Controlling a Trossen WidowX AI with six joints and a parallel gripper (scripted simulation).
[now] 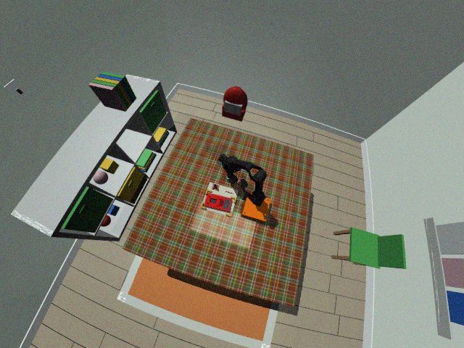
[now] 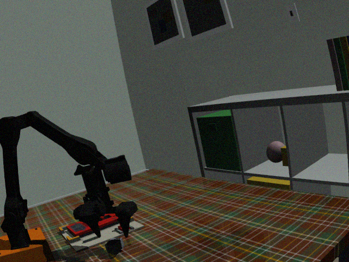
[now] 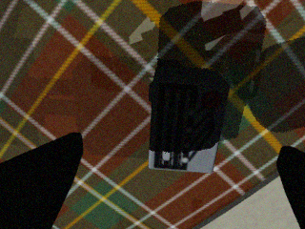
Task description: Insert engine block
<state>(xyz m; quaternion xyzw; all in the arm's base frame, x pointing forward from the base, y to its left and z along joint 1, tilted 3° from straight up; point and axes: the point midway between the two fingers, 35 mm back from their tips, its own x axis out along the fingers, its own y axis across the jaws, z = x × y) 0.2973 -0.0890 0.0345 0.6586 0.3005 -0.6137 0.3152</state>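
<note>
Right now my gripper tip is 3 cm above the grey engine block. The rest, counted from my gripper tip: grey base plate 2 cm behind, 21 cm to the left, 3 cm below.
</note>
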